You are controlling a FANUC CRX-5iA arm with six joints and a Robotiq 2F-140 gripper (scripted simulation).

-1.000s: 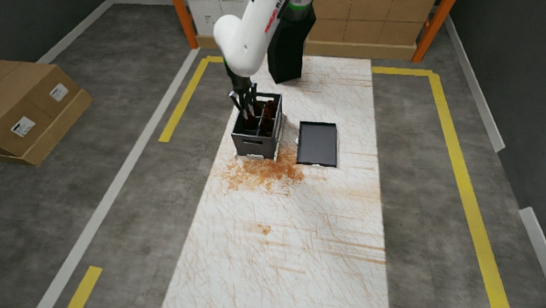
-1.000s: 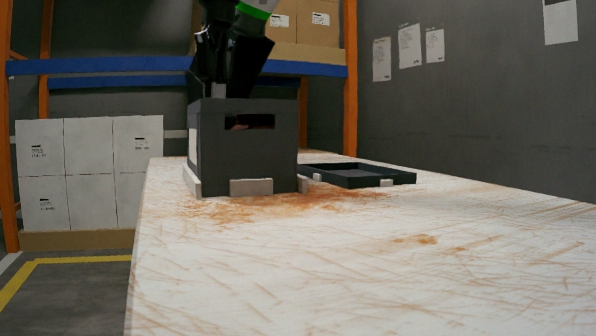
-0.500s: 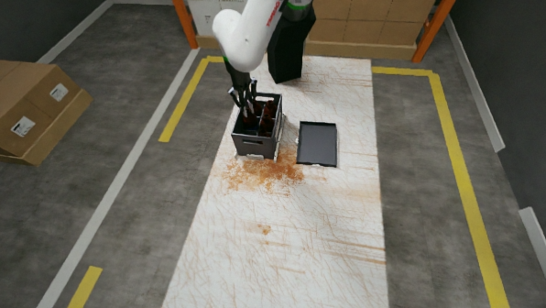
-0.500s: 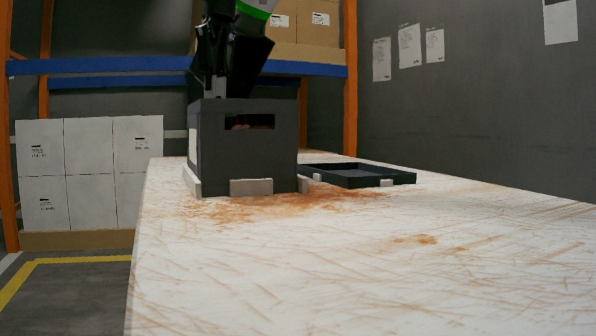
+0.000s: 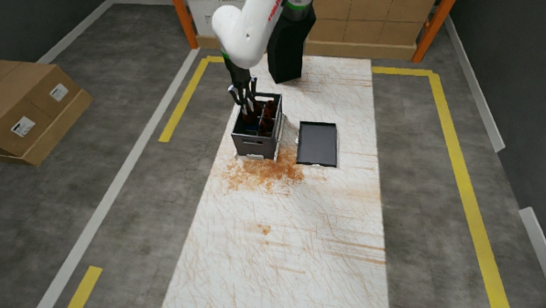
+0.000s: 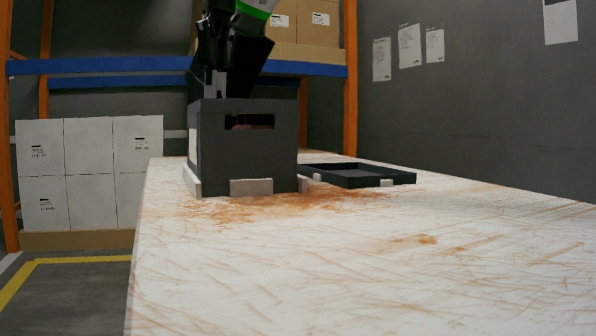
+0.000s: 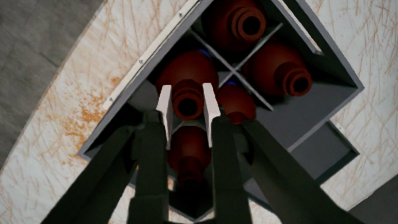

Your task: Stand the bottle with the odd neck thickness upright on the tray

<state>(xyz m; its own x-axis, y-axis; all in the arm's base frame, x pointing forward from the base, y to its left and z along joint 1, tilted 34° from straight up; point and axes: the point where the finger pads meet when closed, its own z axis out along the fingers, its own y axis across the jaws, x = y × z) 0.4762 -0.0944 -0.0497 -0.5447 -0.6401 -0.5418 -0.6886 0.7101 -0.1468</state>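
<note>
My hand is 1 cm past the grey crate, 4 cm to the right of it and 13 cm above it. The rest, counted from my hand: dark tray (2 cm behind, 33 cm to the left, 20 cm below).
</note>
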